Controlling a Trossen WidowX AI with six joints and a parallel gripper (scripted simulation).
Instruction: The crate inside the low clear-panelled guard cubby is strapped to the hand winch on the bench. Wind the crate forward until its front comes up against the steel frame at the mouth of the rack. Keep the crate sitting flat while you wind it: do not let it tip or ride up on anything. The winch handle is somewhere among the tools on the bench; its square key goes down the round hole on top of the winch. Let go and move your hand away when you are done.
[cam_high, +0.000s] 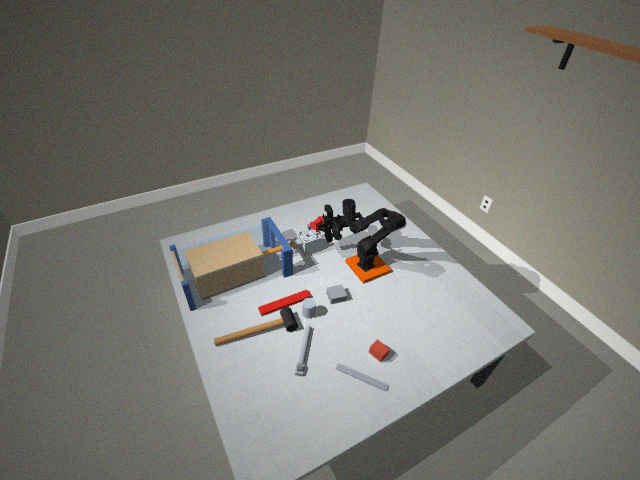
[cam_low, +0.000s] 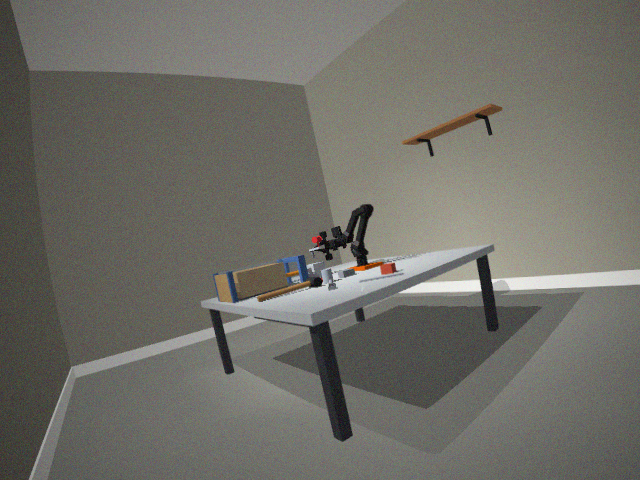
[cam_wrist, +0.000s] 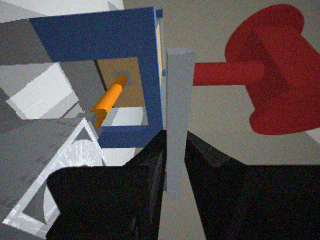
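The red knob lies 5 cm to the left of my gripper tip and 4 cm above it. The rest, counted from my gripper tip: grey winch: 4 cm behind, 5 cm to the right, 15 cm below; then grey crank arm: 1 cm behind, 1 cm to the left, 1 cm above; then grey block: 5 cm ahead, 29 cm to the left, 16 cm below.
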